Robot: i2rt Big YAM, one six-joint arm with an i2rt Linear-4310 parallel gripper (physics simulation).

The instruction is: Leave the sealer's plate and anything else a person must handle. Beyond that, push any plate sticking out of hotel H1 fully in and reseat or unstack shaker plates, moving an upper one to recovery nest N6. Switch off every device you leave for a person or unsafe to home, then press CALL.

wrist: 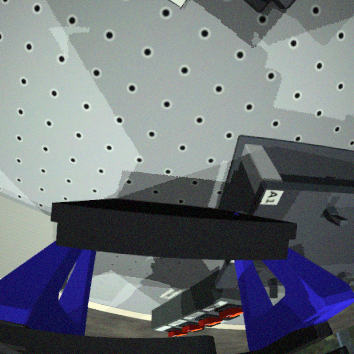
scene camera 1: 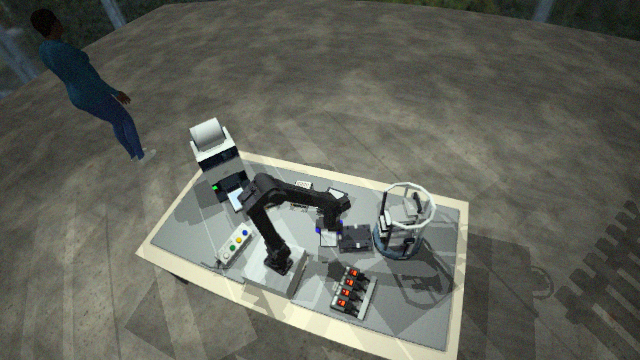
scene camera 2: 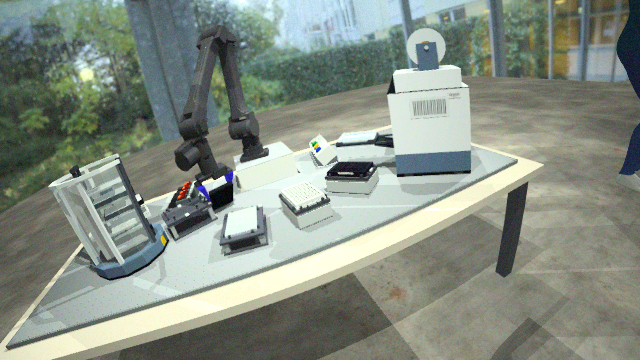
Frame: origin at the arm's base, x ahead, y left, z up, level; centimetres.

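Where they show: gripper, between the fingertips: (scene camera 1: 328, 233) (scene camera 2: 221, 196); arm's base, origin of its link: (scene camera 1: 278, 262) (scene camera 2: 255, 156).
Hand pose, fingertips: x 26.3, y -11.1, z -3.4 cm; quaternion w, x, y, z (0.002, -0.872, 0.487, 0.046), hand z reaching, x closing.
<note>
Things, the pixels of their top centre, and the offset from my fingertips. "pt": a spot on its surface instead.
- dark recovery nest N6, centre of its top: (wrist: 336, 267) (scene camera 2: 183, 204) (scene camera 1: 355, 234) dy -12.2, dx +5.1, dz +2.3 cm
- sealer, centre of its top: (scene camera 2: 418, 30) (scene camera 1: 203, 125) dy +74.3, dx +2.6, dz +40.3 cm
- white plate, centre of its top: (scene camera 2: 357, 134) (scene camera 1: 238, 198) dy +50.9, dx -9.2, dz +7.2 cm
- shaker, a spot on its surface: (scene camera 2: 310, 220) pt dy +27.8, dx +22.7, dz -3.7 cm
- button box, centre of its top: (scene camera 2: 319, 139) (scene camera 1: 231, 240) dy +39.2, dx -29.3, dz +3.1 cm
- dark nest, a spot on its surface: (scene camera 2: 245, 243) pt dy +9.8, dx +24.8, dz -4.8 cm
My gripper (scene camera 1: 328, 229) (scene camera 2: 216, 184) (wrist: 167, 217) is shut on a black plate (scene camera 2: 221, 196) (wrist: 170, 232), gripped between its blue fingers. The plate is steeply tilted in scene camera 2, low beside the dark recovery nest N6 (scene camera 1: 361, 240) (scene camera 2: 175, 218) (wrist: 315, 205). Hotel H1 (scene camera 1: 382, 245) (scene camera 2: 132, 264) stands beyond the nest. The sealer (scene camera 1: 220, 172) (scene camera 2: 432, 125) shows a green light and has a white plate (scene camera 1: 236, 199) (scene camera 2: 357, 138) out on its tray. One shaker (scene camera 2: 310, 220) bears a white plate; another (scene camera 2: 350, 187) bears a black plate. Contact between the held plate and nest is unclear.
Several switches (scene camera 1: 346, 292) (scene camera 2: 184, 190) (wrist: 205, 321) glow red near the front edge. A button box (scene camera 1: 235, 245) (scene camera 2: 324, 151) stands beside the arm's base. Another dark nest (scene camera 2: 245, 243) holds a white plate. A person (scene camera 1: 80, 80) stands beyond the table.
</note>
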